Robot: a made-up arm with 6 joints.
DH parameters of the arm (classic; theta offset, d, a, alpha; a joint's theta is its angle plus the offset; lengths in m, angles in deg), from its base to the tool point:
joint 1: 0 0.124 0 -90
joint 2: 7.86 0 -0.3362 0
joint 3: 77.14 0 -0.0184 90
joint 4: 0 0.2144 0 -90
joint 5: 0 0 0.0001 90
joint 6: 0 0.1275 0 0
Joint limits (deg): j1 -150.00..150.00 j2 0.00..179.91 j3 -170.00..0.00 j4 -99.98..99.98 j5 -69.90..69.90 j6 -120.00..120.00
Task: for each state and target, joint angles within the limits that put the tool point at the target. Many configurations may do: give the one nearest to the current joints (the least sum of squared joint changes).
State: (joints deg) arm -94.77 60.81 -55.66 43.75 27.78 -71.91
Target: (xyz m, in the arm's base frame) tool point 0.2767 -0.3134 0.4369
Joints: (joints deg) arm -53.31 96.43 -90.94 50.56 20.53 -71.91
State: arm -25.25 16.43 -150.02 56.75 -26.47 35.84
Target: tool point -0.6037 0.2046 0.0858
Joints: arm -22.02 0.00 -170.00 21.73 -50.93 35.84
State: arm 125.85 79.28 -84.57 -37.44 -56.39 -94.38
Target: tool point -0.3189 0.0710 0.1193
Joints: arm 150.00 120.09 -33.69 -65.33 -57.77 -94.38
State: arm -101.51 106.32 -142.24 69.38 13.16 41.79
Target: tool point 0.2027 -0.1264 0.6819
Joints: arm -53.87 85.37 -130.16 71.58 47.45 41.79
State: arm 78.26 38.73 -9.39 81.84 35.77 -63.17
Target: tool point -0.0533 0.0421 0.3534
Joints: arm 79.24 22.53 -25.84 84.16 28.30 -63.17
